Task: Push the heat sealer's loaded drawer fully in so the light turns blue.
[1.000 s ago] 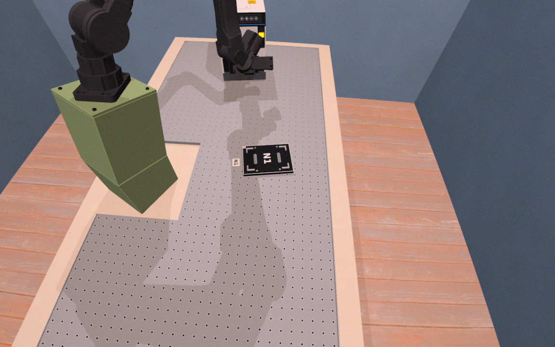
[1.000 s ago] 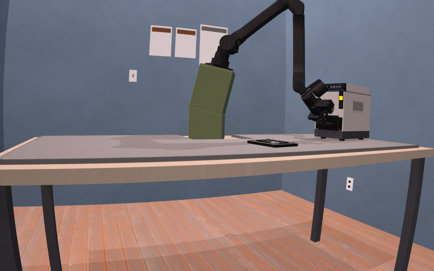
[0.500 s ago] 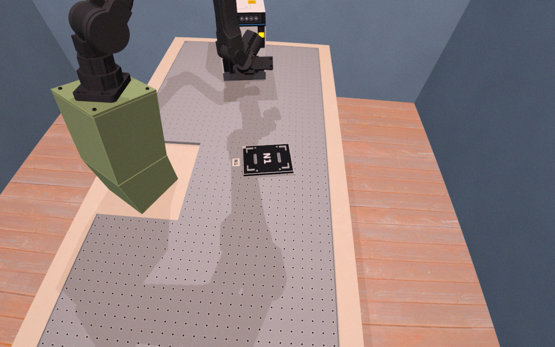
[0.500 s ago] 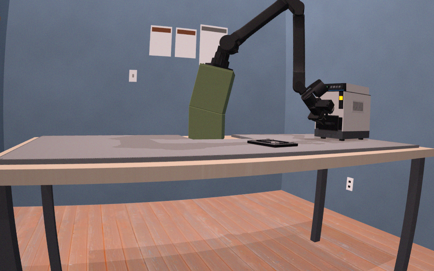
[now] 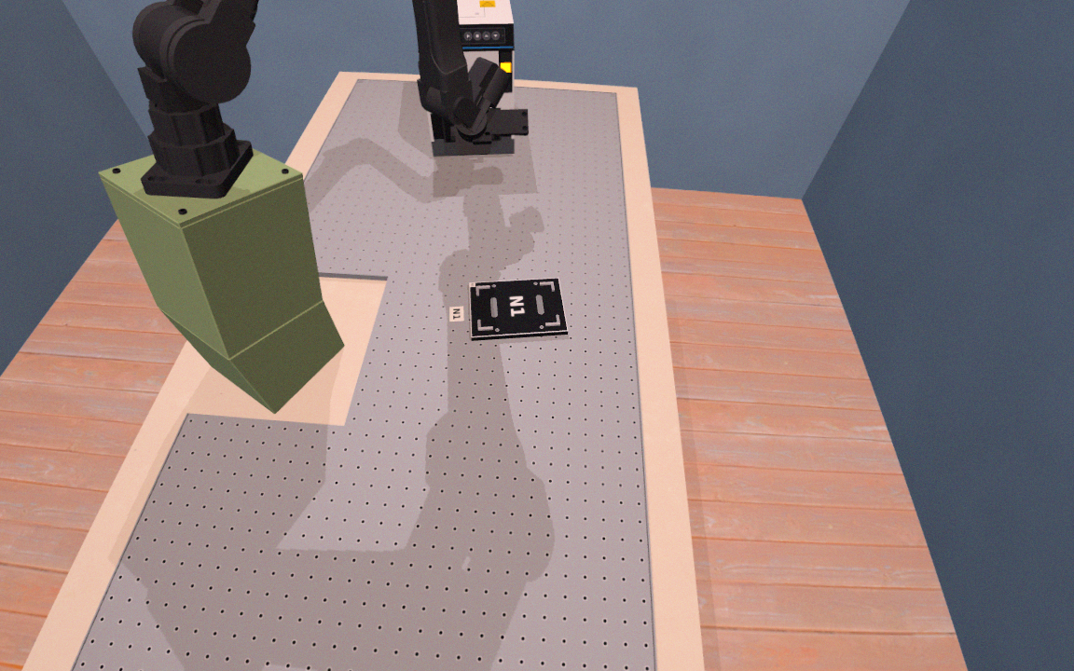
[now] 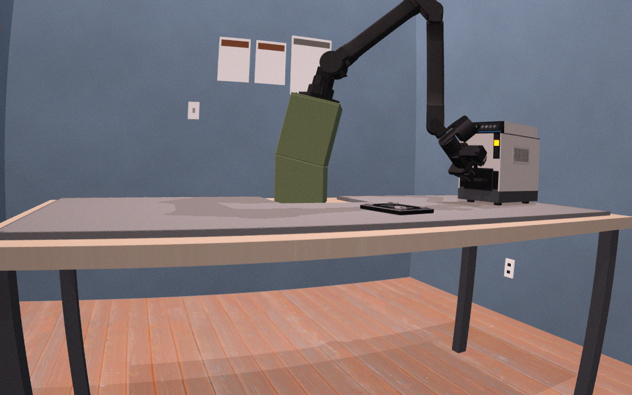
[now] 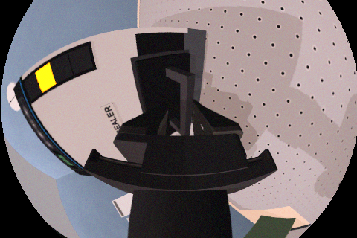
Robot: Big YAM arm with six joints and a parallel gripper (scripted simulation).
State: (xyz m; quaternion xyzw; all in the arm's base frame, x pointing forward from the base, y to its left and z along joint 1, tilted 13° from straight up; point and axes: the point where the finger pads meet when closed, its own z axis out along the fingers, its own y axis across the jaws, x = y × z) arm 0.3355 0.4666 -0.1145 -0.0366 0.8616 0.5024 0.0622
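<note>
Right now the black drawer is 90 mm to the left of my hand and 10 mm below it. Also, from my hand: small white label: 30 mm behind, 410 mm to the right, 90 mm below.
</note>
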